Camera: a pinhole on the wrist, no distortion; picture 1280 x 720 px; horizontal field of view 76.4 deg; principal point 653.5 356.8 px. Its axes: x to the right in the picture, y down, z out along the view. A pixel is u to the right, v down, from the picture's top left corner.
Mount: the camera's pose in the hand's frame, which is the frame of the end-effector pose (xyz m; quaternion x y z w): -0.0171 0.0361 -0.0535 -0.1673 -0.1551 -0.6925 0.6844
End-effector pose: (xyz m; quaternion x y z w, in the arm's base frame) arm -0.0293 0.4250 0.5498 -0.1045 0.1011 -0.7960 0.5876
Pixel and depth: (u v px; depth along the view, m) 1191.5 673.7 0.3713
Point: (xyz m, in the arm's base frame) 0.0230 0.2892 0.9320
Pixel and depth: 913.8 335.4 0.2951
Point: 0.1240 0.4104 0.7677
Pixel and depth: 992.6 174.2 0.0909
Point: 0.0330 0.4454 0.5791
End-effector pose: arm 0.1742 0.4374 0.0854 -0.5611 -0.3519 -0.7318 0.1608
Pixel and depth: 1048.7 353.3 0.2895
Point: 0.3929 0.5948 0.1184
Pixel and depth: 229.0 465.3 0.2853
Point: 0.4476 0.3289 0.2267
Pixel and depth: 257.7 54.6 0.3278
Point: 0.5429 0.3068 0.0928
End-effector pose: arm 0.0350 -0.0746 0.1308 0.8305 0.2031 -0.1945 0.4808
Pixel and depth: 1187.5 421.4 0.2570
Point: 0.0081 -0.2935 0.0100
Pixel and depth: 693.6 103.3 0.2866
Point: 0.0028 -0.3440 0.1951
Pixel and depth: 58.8 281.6 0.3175
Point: 0.1882 -0.3684 0.3689
